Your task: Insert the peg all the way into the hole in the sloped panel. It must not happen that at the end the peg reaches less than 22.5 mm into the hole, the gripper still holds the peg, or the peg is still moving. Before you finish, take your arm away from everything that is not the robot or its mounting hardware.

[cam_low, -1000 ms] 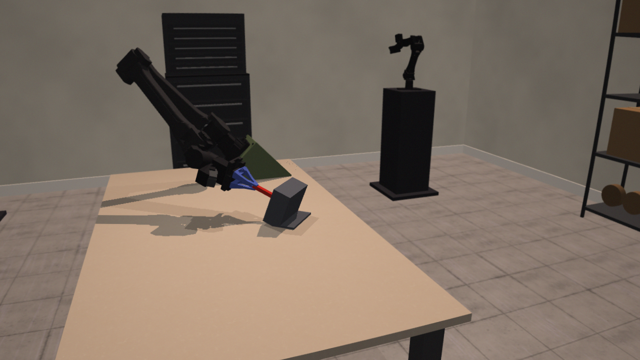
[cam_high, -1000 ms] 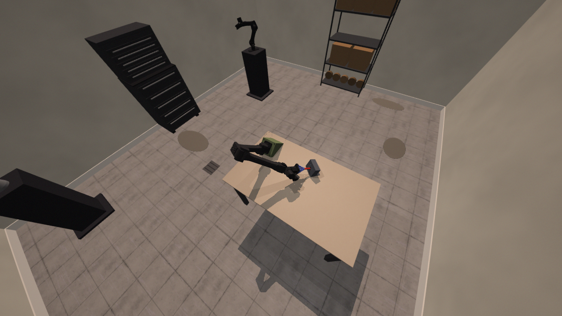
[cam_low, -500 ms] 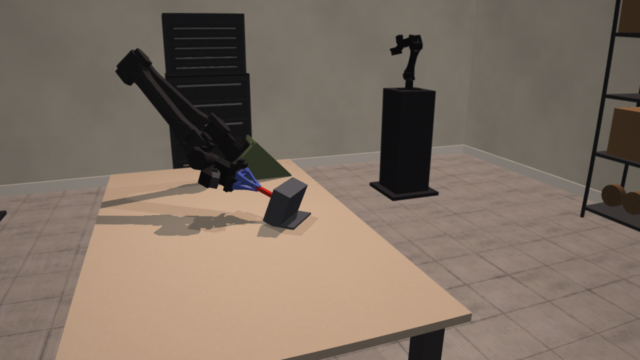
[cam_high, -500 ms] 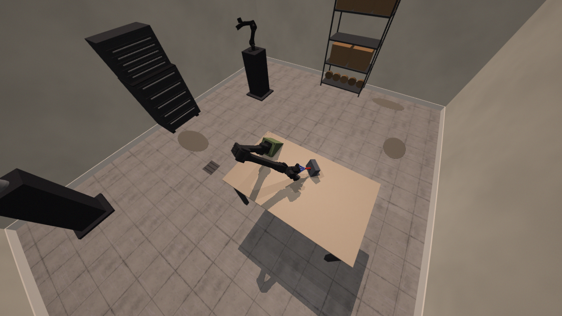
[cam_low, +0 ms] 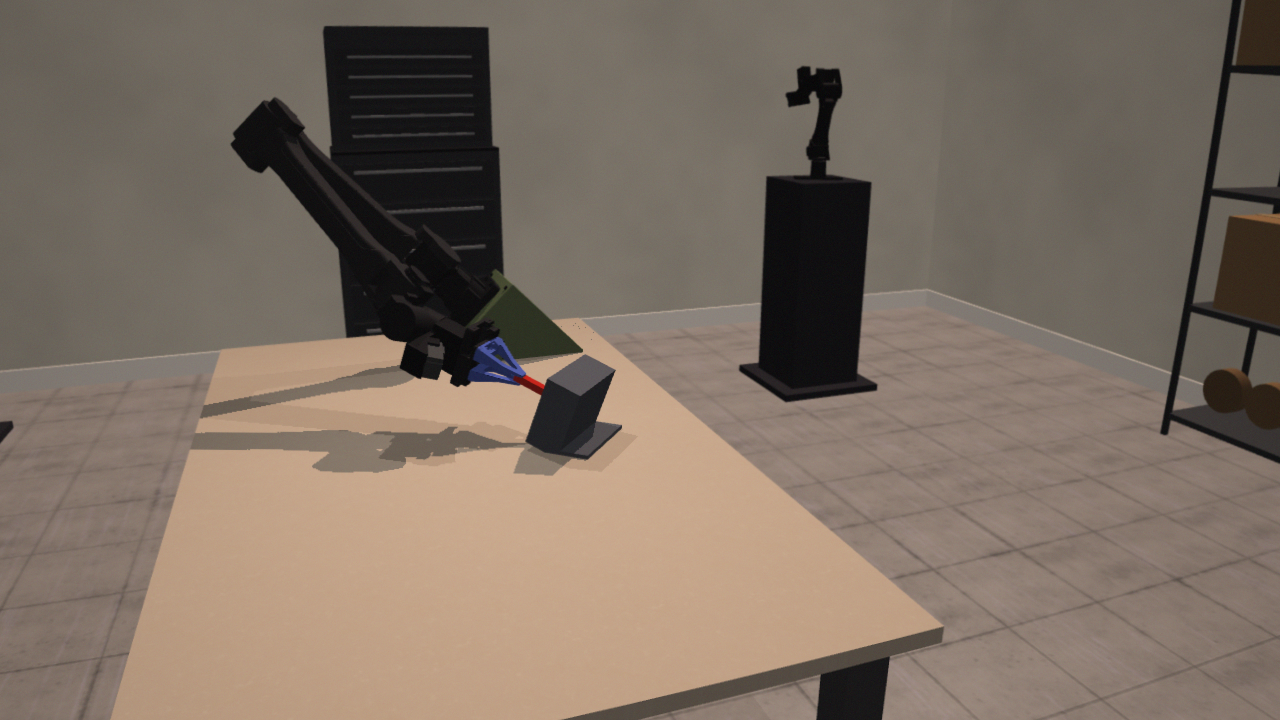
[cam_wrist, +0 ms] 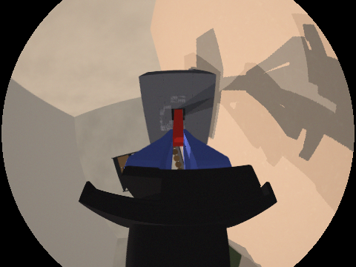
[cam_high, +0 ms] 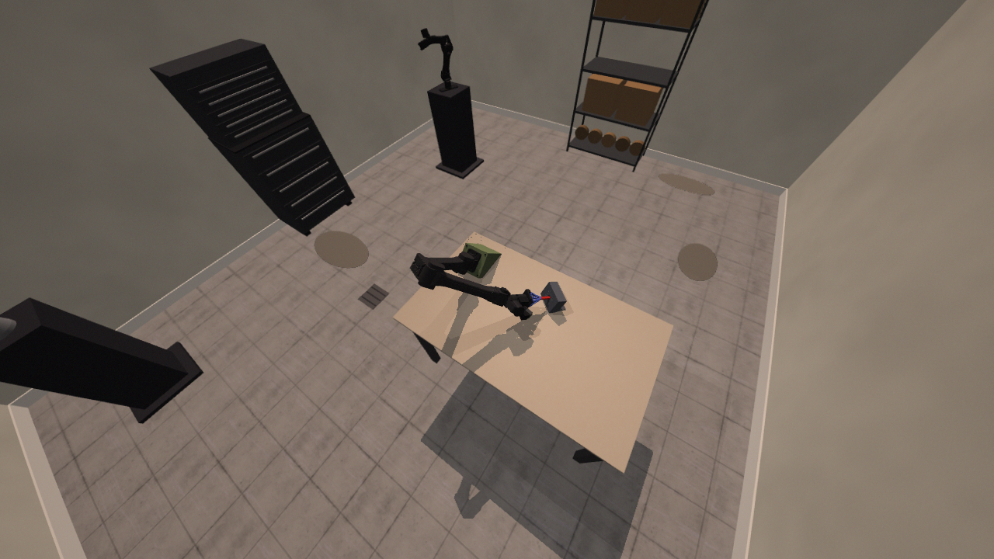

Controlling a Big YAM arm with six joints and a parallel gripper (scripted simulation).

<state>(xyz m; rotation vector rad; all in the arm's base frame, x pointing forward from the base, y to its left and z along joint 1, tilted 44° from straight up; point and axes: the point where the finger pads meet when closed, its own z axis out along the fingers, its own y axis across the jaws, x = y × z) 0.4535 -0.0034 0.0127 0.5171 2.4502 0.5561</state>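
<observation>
Now: the flat base plate 70 mm ahead of my hand, 90 mm to the left of it and 90 mm below it. Also, from my hand: red peg: 20 mm ahead, 30 mm to the left, 10 mm below.
</observation>
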